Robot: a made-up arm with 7 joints. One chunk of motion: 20 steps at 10 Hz.
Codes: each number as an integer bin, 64 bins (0 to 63) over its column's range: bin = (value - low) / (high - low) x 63, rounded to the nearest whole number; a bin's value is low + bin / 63 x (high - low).
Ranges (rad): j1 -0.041..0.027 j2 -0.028..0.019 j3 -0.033..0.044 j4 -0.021..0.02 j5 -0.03..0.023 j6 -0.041..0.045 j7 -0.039..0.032
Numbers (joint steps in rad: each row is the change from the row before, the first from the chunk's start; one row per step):
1: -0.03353 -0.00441 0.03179 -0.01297 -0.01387 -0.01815 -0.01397
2: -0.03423 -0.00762 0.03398 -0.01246 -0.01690 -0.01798 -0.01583
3: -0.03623 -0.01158 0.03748 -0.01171 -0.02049 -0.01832 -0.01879
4: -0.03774 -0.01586 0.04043 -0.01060 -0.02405 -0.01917 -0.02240
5: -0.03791 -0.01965 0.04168 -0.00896 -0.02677 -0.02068 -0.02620
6: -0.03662 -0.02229 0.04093 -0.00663 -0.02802 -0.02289 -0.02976
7: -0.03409 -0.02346 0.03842 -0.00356 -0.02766 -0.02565 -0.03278
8: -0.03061 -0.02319 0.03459 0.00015 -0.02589 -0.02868 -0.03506
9: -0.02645 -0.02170 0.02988 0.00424 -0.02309 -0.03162 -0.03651
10: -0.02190 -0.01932 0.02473 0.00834 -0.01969 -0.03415 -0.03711
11: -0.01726 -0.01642 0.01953 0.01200 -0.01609 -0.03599 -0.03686
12: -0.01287 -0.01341 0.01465 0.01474 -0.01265 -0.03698 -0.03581
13: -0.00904 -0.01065 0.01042 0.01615 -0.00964 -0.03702 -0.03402
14: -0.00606 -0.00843 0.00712 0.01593 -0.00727 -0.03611 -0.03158
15: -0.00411 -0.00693 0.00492 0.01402 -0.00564 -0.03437 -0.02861
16: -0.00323 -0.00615 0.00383 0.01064 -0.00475 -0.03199 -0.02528
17: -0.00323 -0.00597 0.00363 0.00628 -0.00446 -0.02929 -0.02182
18: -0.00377 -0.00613 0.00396 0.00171 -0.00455 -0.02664 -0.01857
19: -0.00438 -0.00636 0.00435 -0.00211 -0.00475 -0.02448 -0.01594
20: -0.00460 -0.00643 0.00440 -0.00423 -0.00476 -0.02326 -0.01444
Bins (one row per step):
1: 7 32 53 12 19 17 22
2: 6 27 55 13 16 17 21
3: 4 22 58 14 11 17 18
4: 3 16 60 16 7 16 15
5: 3 11 61 19 4 15 11
6: 4 8 60 22 2 13 8
7: 6 6 58 27 3 11 6
8: 10 6 55 32 5 9 3
9: 13 8 51 39 8 7 2
10: 18 12 47 45 12 5 2
11: 22 16 43 51 17 4 2
12: 26 20 39 55 21 3 3
13: 30 23 36 57 24 3 4
14: 32 26 33 57 27 4 7
15: 34 28 31 54 29 5 9
16: 35 29 30 49 30 7 12
17: 35 30 30 42 30 9 15
18: 34 29 30 35 30 11 18
19: 34 29 31 29 30 12 20
20: 34 29 31 26 30 13 22

